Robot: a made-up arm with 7 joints.
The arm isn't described. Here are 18 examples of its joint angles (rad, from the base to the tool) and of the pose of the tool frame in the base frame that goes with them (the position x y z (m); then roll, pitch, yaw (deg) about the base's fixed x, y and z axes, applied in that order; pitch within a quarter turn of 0, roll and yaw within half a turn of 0).
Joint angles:
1: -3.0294 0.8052 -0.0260 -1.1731 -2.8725 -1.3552 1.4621
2: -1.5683 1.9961 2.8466 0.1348 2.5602 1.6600 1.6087
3: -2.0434 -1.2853 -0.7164 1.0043 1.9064 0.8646 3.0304
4: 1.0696 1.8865 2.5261 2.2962 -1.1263 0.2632 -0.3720
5: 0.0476 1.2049 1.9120 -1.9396 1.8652 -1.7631 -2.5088
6: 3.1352 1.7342 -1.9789 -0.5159 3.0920 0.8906 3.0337
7: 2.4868 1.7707 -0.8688 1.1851 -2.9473 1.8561 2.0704
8: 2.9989 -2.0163 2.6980 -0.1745 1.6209 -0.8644 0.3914
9: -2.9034 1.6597 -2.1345 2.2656 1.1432 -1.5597 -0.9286
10: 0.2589 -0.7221 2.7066 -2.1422 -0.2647 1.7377 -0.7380
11: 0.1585 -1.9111 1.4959 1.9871 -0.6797 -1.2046 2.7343
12: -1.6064 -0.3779 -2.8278 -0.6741 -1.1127 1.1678 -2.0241
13: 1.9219 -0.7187 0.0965 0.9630 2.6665 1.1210 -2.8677
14: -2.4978 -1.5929 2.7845 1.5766 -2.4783 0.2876 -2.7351
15: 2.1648 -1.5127 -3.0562 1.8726 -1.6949 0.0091 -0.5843
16: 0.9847 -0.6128 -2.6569 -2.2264 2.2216 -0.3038 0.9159
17: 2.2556 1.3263 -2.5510 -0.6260 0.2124 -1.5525 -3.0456
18: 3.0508 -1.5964 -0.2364 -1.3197 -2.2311 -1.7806 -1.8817
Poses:
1: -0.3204 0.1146 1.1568 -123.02 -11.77 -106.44
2: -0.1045 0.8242 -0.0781 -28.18 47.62 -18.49
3: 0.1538 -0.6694 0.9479 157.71 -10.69 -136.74
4: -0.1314 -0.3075 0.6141 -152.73 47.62 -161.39
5: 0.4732 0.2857 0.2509 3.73 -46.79 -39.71
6: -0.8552 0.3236 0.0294 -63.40 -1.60 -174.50
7: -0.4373 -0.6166 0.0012 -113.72 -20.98 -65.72
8: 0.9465 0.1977 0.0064 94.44 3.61 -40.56
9: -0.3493 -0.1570 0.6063 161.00 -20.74 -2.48
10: 0.0542 0.1354 0.8937 -168.83 10.45 -130.62
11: -0.4343 -0.4342 0.1327 25.40 41.05 91.75
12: 0.1942 -0.1381 1.2628 -113.74 -4.77 60.45
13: -0.0001 0.3578 1.2091 -147.53 -45.65 -122.06
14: 0.5445 -0.1381 -0.2038 -6.10 32.01 -160.05
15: 0.2458 0.2688 -0.1873 7.76 12.33 105.27
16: -0.0758 -0.3251 0.7127 -94.14 74.73 -8.34
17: -0.6861 -0.4819 0.2294 44.96 -19.23 35.74
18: 0.6536 0.2863 0.0051 -121.54 -13.72 154.44
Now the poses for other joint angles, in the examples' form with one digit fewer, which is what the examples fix.
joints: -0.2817 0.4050 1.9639 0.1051 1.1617 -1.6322 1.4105
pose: 0.461 0.091 1.133 -64.9 -13.8 101.0
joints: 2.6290 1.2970 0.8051 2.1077 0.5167 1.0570 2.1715
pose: -0.334 0.196 0.189 -91.8 1.1 138.2
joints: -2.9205 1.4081 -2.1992 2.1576 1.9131 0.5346 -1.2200
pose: -0.269 -0.377 0.574 -94.4 64.3 3.5
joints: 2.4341 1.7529 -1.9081 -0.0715 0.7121 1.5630 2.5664
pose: -0.614 -0.666 0.086 60.3 41.4 -159.8
